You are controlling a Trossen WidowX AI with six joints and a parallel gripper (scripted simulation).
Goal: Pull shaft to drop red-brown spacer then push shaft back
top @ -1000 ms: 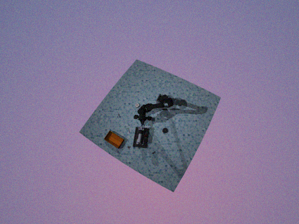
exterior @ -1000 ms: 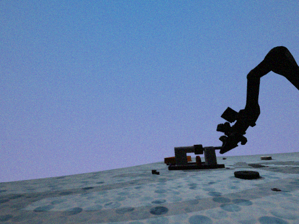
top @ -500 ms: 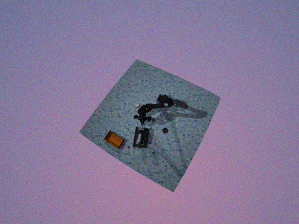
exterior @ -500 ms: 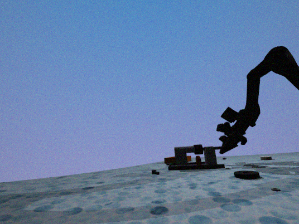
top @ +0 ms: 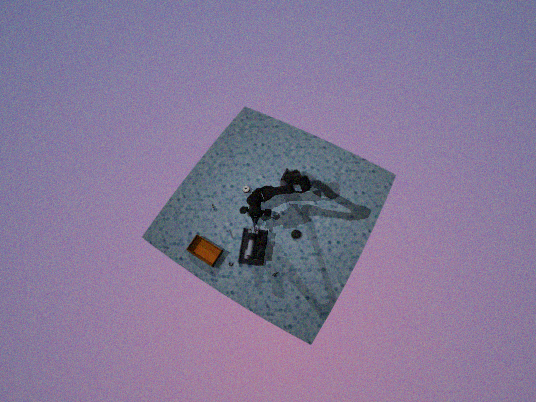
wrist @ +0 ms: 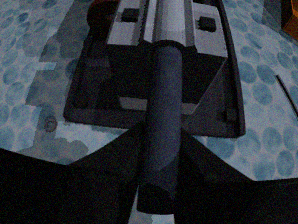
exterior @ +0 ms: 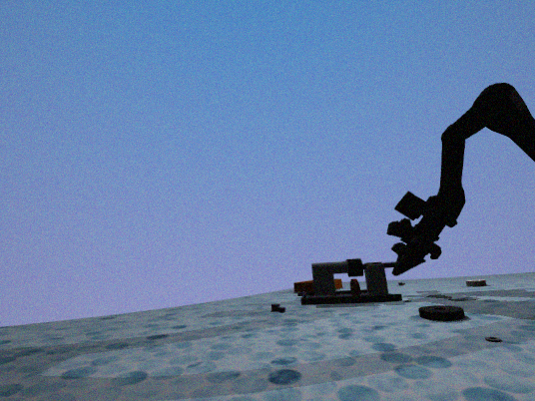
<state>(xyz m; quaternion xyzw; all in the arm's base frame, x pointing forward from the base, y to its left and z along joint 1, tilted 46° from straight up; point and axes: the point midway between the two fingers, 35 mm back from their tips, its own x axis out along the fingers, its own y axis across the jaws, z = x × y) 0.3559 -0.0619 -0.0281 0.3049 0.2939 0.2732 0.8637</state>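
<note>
Right now my gripper tip is 4 cm short of the dark shaft, 3 cm below it and 1 cm to the right of it. Round my gripper tip: thin dark rod 14 cm to the right, 10 cm ahead, 5 cm below; dark disc 25 cm to the left, 6 cm behind, 5 cm below; orange tray 28 cm ahead, 22 cm to the right, 4 cm below.
</note>
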